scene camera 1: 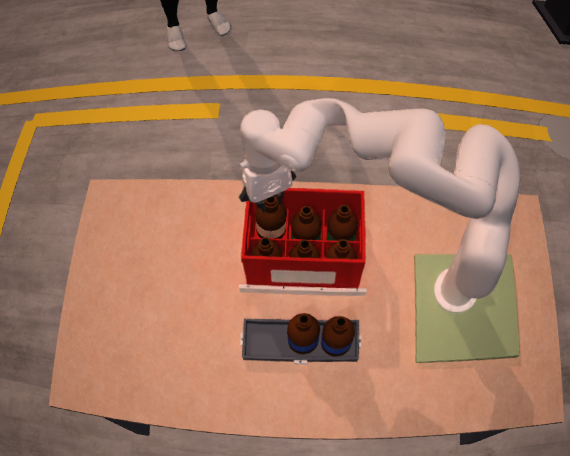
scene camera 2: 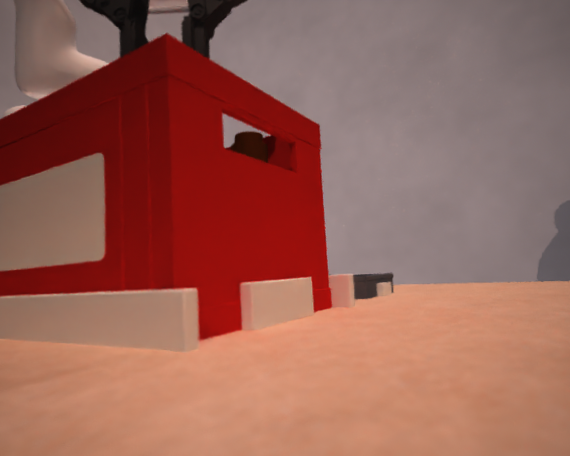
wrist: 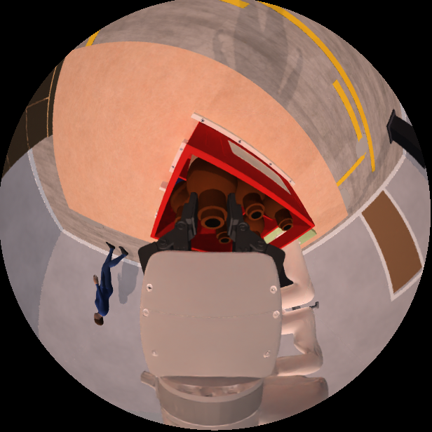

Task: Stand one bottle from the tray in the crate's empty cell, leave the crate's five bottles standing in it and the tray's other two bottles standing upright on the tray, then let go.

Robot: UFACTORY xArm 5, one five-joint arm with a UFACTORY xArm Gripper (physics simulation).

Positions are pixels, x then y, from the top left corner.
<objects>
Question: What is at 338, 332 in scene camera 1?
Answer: A blue-label bottle.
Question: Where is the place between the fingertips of my gripper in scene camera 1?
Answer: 269, 203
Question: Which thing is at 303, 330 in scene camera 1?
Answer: A blue-label bottle.
</objects>
